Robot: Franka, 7 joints.
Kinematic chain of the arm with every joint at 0, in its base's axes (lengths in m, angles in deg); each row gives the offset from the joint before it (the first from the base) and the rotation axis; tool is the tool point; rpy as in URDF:
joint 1: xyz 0 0 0.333 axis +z
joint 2: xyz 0 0 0 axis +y
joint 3: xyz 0 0 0.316 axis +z
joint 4: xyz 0.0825 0 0 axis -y
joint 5: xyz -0.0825 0 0.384 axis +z
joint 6: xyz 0 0 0 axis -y
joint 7: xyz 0.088 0 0 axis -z
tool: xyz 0 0 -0.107 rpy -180 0 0
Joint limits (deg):
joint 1: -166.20..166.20
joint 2: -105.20..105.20
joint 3: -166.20..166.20
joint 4: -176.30..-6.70
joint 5: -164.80..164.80
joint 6: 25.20..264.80
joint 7: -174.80..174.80
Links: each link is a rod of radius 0.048 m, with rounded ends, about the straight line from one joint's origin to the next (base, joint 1, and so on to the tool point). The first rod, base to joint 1, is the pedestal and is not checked.
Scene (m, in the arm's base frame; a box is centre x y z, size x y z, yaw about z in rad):
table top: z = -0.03
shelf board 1: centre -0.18 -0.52 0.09 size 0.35 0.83 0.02 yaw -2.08
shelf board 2: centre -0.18 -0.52 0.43 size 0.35 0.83 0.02 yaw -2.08
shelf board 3: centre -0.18 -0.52 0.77 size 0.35 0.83 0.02 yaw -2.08
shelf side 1: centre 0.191 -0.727 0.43 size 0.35 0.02 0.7 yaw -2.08
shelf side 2: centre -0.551 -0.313 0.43 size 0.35 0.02 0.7 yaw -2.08
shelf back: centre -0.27 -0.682 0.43 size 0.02 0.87 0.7 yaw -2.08
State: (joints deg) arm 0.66 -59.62 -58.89 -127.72 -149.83 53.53 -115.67
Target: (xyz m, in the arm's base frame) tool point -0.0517 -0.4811 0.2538
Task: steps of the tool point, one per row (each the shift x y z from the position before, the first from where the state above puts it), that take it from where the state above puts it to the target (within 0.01 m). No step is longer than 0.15 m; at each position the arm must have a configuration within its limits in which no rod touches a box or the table.
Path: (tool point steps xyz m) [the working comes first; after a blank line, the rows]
Joints at the target: 9.71 -72.25 -93.37 -143.87 -140.08 58.23 -115.67
Straight joint move there: touches shelf board 2.

1: 0.0596 0.0694 0.0107
2: 0.0431 0.0808 0.0019
3: 0.0279 0.0835 -0.0127
4: 0.0081 -0.0528 -0.0912
5: 0.0094 -0.0221 -0.1000
6: 0.0076 0.0094 -0.0986
7: 0.0033 0.0383 -0.0874
8: -0.0204 -0.0752 0.0034
9: -0.0394 -0.0712 -0.0005
10: -0.0569 -0.0627 -0.0029

